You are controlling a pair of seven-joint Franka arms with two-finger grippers.
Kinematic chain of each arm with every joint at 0, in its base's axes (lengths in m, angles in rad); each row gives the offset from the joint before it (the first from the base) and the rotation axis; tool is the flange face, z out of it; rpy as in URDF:
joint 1: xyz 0 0 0.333 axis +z
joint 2: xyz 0 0 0 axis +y
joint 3: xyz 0 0 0.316 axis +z
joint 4: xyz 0.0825 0 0 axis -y
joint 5: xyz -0.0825 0 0.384 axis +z
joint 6: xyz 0 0 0 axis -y
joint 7: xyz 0.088 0 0 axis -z
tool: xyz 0 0 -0.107 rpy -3.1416 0 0
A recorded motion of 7 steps. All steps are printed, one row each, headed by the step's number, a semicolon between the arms.
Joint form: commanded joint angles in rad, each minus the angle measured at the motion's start. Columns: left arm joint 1, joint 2, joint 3, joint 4, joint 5, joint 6, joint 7; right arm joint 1, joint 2, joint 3, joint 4, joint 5, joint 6, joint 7.
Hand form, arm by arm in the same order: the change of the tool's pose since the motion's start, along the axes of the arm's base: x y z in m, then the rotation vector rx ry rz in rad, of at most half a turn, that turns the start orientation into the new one. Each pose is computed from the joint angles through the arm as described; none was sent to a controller.
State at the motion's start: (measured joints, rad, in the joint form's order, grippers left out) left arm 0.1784 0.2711 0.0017 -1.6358 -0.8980 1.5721 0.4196; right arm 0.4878 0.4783 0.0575 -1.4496 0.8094 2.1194 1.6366
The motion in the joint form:
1: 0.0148 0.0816 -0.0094 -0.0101 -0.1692 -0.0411 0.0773; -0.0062 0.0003 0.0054 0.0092 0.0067 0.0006 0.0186
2: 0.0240 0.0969 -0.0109 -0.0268 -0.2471 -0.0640 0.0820; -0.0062 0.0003 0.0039 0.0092 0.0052 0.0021 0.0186
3: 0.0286 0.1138 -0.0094 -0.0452 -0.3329 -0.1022 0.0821; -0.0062 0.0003 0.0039 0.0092 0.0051 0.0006 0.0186
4: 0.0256 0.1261 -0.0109 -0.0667 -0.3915 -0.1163 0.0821; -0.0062 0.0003 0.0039 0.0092 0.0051 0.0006 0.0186
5: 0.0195 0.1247 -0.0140 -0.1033 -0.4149 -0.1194 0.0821; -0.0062 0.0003 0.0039 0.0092 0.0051 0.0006 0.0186
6: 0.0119 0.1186 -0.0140 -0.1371 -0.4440 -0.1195 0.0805; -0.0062 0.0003 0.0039 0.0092 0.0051 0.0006 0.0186
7: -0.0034 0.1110 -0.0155 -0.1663 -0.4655 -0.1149 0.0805; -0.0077 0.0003 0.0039 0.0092 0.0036 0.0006 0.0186
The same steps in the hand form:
1: 0.0112 -0.0072 -0.0407 -0.1961 0.0144 -0.0022; 0.0018 -0.0004 0.0048 0.0107 0.0093 -0.0177
2: 0.0114 -0.0078 -0.0501 -0.2829 0.0344 0.0202; 0.0025 -0.0012 0.0048 0.0091 0.0072 -0.0195
3: 0.0105 -0.0108 -0.0596 -0.3828 0.0639 0.0366; 0.0023 -0.0012 0.0047 0.0088 0.0082 -0.0184
4: 0.0098 -0.0168 -0.0701 -0.4474 0.0884 0.0520; 0.0023 -0.0012 0.0047 0.0088 0.0082 -0.0184
5: 0.0040 -0.0245 -0.0820 -0.4759 0.1198 0.0582; 0.0023 -0.0012 0.0047 0.0088 0.0082 -0.0184
6: -0.0013 -0.0311 -0.0895 -0.5047 0.1428 0.0705; 0.0023 -0.0012 0.0047 0.0088 0.0082 -0.0184
7: -0.0060 -0.0424 -0.0951 -0.5229 0.1612 0.0728; 0.0029 -0.0021 0.0047 0.0076 0.0075 -0.0194

